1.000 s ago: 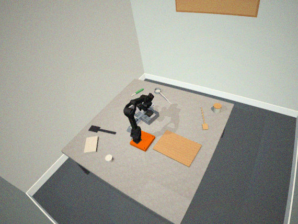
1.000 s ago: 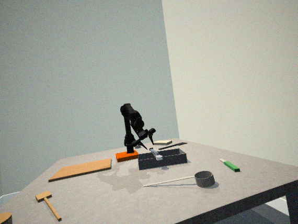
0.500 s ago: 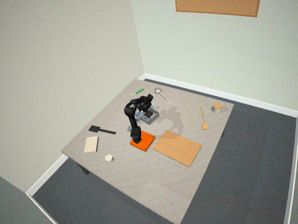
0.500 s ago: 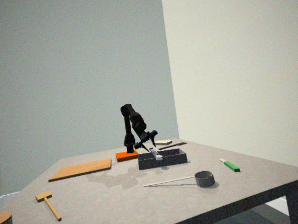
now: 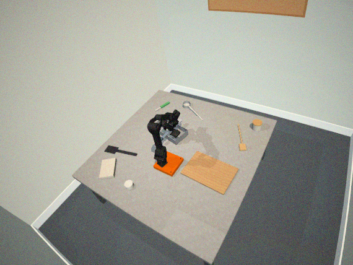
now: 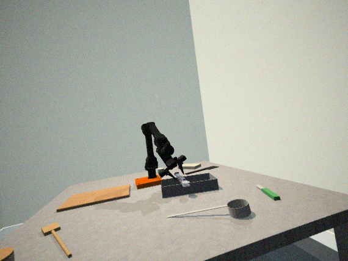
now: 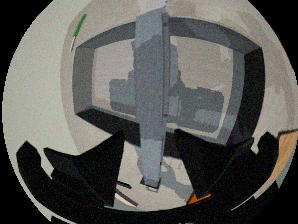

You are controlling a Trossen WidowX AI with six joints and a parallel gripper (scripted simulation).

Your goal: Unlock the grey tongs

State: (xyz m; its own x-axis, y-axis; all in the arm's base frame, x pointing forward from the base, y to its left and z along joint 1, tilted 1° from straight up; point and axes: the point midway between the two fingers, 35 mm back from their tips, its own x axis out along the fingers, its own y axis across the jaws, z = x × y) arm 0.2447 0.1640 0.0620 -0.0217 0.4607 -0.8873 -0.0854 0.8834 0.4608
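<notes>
Right now my gripper tip is 50 mm short of the grey roasting tin, 30 mm to the right of it and 30 mm above it. The rest, counted from my gripper tip: wooden board (70 mm behind, 500 mm to the right, 50 mm below); then black spatula (390 mm behind, 240 mm to the left, 60 mm below); then green-handled tool (250 mm ahead, 360 mm to the left, 50 mm below).
</notes>
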